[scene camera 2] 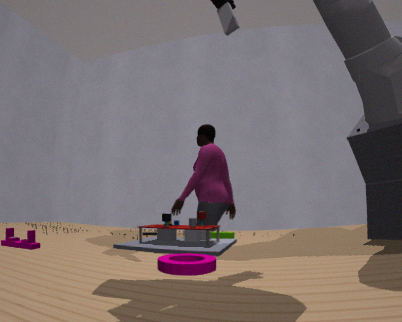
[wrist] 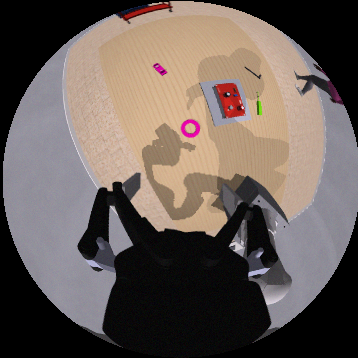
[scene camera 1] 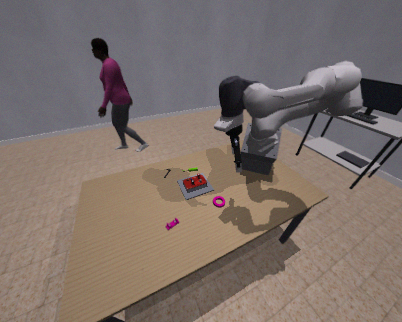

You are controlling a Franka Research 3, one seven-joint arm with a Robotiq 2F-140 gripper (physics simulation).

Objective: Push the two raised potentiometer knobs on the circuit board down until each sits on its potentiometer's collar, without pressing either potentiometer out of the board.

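Observation:
A red circuit board [scene camera 1: 187, 185] [scene camera 2: 175, 227] [wrist: 225, 103] stands on short posts on a grey base plate [scene camera 1: 189, 194] [scene camera 2: 130, 246] [wrist: 209, 100]. In scene camera 2, a black knob [scene camera 2: 166, 217] and a red knob [scene camera 2: 201, 215] stand raised above the board on short shafts. The black knob [wrist: 227, 94] and red knob [wrist: 241, 107] look small in the wrist view. Grey blocks show under the board; the collars are too small to make out. My gripper [scene camera 1: 238, 166] [wrist: 180, 185] is open and empty, high above the table and well to the robot's side of the board.
A magenta ring [scene camera 1: 219, 201] [scene camera 2: 187, 264] [wrist: 190, 128] lies near the base plate. A magenta bracket [scene camera 1: 172, 224] [scene camera 2: 21, 244] [wrist: 160, 69] lies farther off. A green-handled tool [scene camera 1: 193, 169] [wrist: 259, 107] and a black hooked tool [scene camera 1: 167, 173] [wrist: 253, 72] lie beyond the board. A person walks behind the table.

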